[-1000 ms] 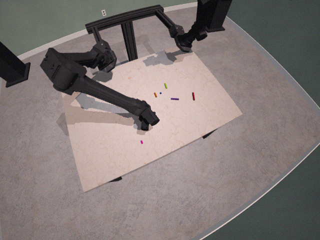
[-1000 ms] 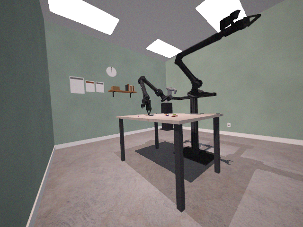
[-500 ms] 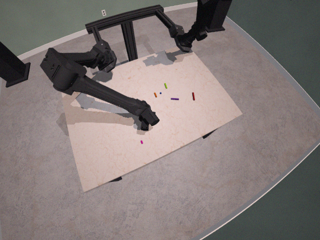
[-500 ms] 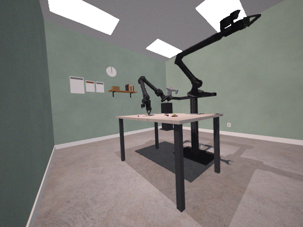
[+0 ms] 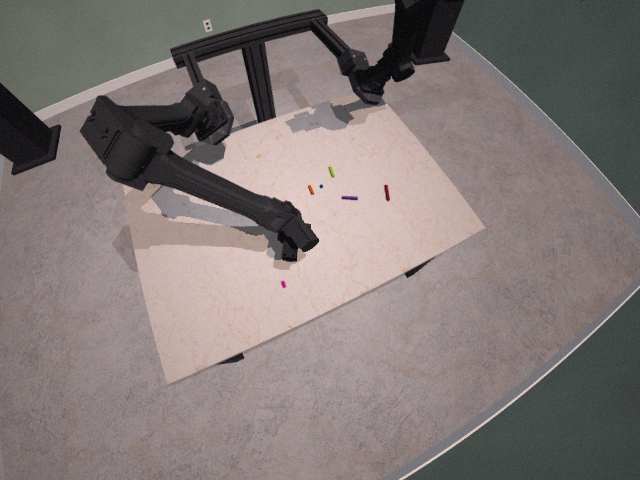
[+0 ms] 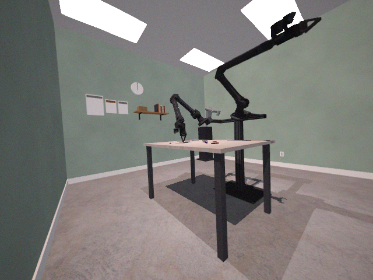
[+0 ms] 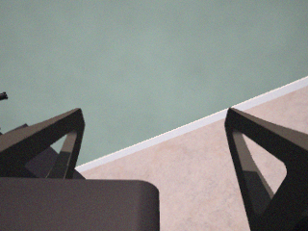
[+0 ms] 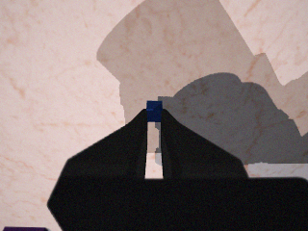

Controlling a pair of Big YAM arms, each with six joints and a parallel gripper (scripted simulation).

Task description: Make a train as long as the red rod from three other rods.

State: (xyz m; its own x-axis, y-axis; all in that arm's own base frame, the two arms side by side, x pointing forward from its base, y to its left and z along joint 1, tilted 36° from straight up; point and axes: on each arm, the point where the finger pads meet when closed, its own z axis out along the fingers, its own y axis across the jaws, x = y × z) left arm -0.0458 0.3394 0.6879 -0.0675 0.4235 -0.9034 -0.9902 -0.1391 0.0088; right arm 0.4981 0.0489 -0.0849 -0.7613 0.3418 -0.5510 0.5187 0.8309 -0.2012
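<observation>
Right now the magenta rod is 120 mm ahead of my right hand, 90 mm to the right of it and 20 mm below it. The rest, counted from my right hand: purple rod 120 mm behind, 250 mm to the left, 20 mm below; orange rod 200 mm behind, 120 mm to the left, 20 mm below; lime rod 260 mm behind, 230 mm to the left, 20 mm below.
</observation>
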